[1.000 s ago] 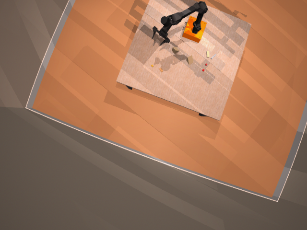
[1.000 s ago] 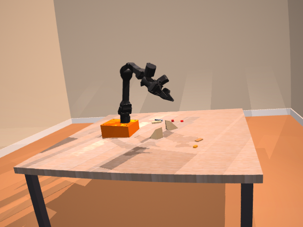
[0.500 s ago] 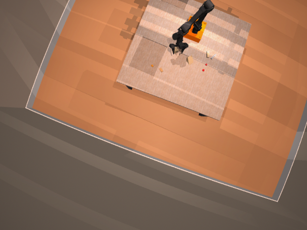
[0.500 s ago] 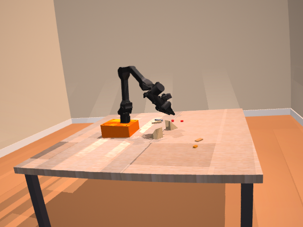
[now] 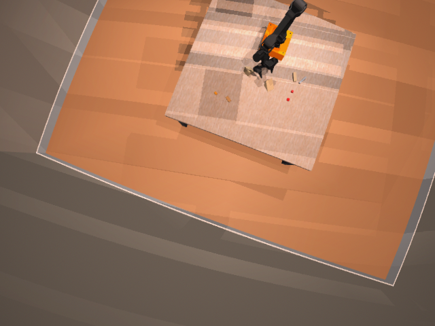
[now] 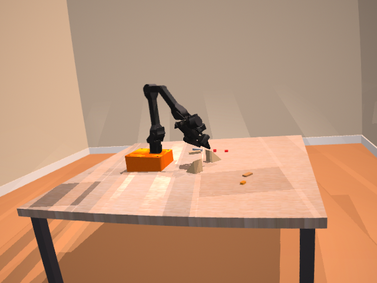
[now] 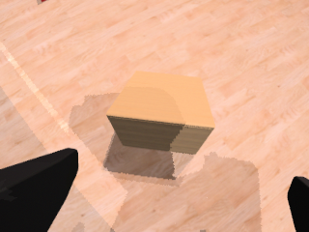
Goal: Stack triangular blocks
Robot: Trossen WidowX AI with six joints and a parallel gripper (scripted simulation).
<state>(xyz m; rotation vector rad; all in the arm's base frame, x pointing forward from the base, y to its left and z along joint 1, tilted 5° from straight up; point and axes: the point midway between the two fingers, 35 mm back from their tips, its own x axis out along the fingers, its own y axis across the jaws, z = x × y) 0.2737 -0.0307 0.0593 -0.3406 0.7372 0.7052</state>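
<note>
Right now the triangular block is 7 cm below my gripper tip, 4 cm to the left of it and 2 cm ahead of it. The rest, counted from my gripper tip: orange cube (35 cm to the right, 21 cm ahead, 9 cm below); tan bar (24 cm to the left, 11 cm behind, 8 cm below); grey bar (31 cm to the left, 10 cm behind, 8 cm below).
</note>
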